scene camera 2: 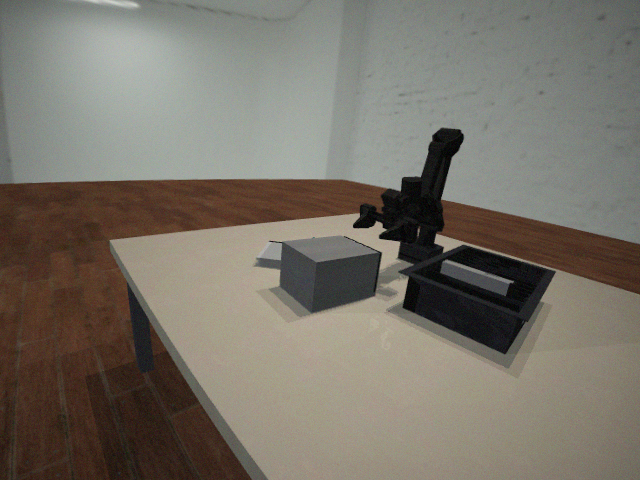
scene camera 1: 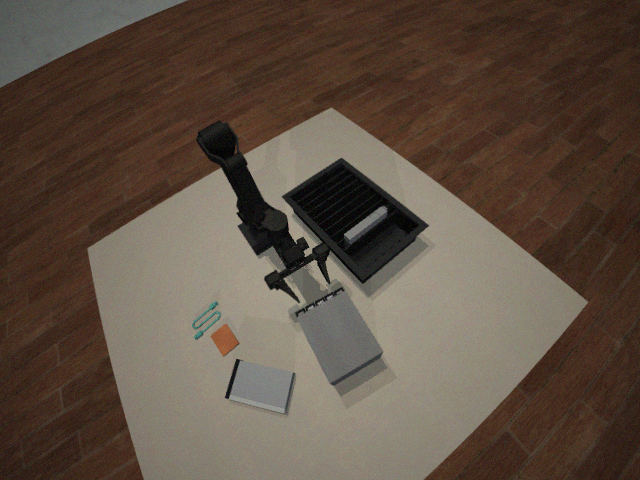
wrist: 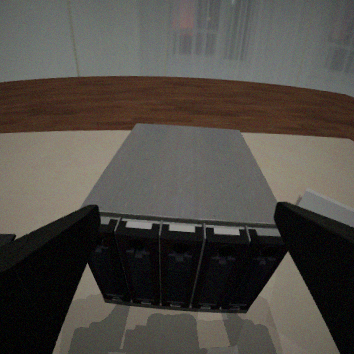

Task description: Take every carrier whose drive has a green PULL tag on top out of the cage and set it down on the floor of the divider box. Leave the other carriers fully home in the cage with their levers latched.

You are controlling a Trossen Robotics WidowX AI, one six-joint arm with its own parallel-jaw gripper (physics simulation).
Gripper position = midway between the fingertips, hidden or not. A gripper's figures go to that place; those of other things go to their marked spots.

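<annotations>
A black divider box [scene camera 2: 494, 320] sits 0.69 m from the lens. My gripper [scene camera 2: 365, 231], for its part, is 0.81 m from the lens.
</annotations>
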